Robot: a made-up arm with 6 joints. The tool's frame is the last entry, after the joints. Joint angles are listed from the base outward.
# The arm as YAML. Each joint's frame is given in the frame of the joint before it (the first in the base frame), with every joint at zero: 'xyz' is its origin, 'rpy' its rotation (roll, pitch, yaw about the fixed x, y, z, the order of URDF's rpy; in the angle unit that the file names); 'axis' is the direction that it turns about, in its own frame. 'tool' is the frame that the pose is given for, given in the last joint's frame.
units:
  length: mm
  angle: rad
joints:
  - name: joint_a
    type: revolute
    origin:
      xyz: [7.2, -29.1, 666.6]
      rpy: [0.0, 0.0, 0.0]
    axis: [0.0, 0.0, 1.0]
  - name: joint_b
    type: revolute
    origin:
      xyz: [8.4, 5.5, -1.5]
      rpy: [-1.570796, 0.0, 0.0]
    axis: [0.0, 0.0, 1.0]
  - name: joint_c
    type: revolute
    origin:
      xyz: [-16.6, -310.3, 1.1]
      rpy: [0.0, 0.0, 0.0]
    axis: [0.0, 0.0, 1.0]
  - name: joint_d
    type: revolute
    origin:
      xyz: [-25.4, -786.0, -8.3]
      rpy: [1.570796, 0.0, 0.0]
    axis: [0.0, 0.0, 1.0]
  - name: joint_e
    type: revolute
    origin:
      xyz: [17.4, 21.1, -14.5]
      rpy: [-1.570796, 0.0, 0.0]
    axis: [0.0, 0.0, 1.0]
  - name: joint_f
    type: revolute
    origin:
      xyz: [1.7, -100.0, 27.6]
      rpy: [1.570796, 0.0, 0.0]
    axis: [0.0, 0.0, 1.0]
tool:
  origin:
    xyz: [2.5, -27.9, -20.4]
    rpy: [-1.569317, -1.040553, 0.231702]
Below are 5 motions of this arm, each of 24 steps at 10 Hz.
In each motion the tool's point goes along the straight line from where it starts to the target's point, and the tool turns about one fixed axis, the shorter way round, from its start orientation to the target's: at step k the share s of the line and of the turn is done. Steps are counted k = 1, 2, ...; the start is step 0. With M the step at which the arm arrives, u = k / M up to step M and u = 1 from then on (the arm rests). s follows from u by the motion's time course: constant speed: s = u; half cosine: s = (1 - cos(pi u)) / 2; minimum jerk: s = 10 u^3 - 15 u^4 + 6 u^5.
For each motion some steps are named. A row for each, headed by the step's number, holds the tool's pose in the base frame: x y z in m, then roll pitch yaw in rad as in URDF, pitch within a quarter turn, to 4 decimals.
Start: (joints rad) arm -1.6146 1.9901 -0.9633 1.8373 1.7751 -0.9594
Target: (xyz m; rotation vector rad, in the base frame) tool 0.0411 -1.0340 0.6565 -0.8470 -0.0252 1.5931
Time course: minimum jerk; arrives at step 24
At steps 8, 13, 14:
8: 0.0504 -0.9687 0.9471 -1.1706 0.4802 0.6207
13: 0.0461 -0.9991 0.8118 -0.9012 0.5578 1.0348
14: 0.0452 -1.0054 0.7840 -0.8414 0.5612 1.1237

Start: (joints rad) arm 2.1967 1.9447 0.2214 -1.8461 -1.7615 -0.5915
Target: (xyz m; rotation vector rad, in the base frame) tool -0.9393 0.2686 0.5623 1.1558 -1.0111 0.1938
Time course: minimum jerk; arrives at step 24
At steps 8, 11, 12, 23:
8: -0.6445 0.5953 0.2272 -3.0300 -0.1759 -2.5396
11: -0.7237 0.5075 0.3172 3.0745 -0.5707 -2.2818
12: -0.7528 0.4754 0.3502 2.9648 -0.7005 -2.1474
23: -0.9390 0.2689 0.5620 1.5150 -0.8405 -0.5560

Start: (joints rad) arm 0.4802 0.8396 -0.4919 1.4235 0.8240 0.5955
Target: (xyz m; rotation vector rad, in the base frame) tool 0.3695 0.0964 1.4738 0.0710 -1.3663 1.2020
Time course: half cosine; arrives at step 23
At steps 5, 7, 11, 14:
5: 0.3793 0.2480 1.6398 -0.6478 -0.4538 2.1399
7: 0.3782 0.2311 1.6212 -0.6972 -0.4958 2.1114
11: 0.3754 0.1876 1.5736 -0.8227 -0.6081 2.0468
14: 0.3732 0.1532 1.5360 -0.9235 -0.7016 2.0047

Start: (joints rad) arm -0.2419 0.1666 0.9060 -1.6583 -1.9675 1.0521
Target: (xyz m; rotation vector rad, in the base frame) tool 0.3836 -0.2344 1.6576 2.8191 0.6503 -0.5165
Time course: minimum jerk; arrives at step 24
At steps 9, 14, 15, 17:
9: 0.6312 -0.1682 1.4162 -2.7282 0.6169 0.9721
14: 0.5020 -0.2028 1.5422 -3.0365 0.5291 0.6617
15: 0.4776 -0.2093 1.5660 -3.0884 0.5041 0.6094
17: 0.4356 -0.2205 1.6069 3.1107 0.4558 0.5245

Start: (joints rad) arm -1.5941 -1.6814 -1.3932 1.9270 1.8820 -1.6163
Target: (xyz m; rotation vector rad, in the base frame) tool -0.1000 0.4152 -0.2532 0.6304 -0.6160 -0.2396
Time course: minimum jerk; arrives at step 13
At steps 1, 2, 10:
1: 0.0887 0.2148 -0.1635 0.0714 -0.3750 0.1531
2: 0.0841 0.2197 -0.1657 0.0867 -0.3820 0.1402
10: -0.0840 0.3982 -0.2456 0.7063 -0.4882 -0.4005

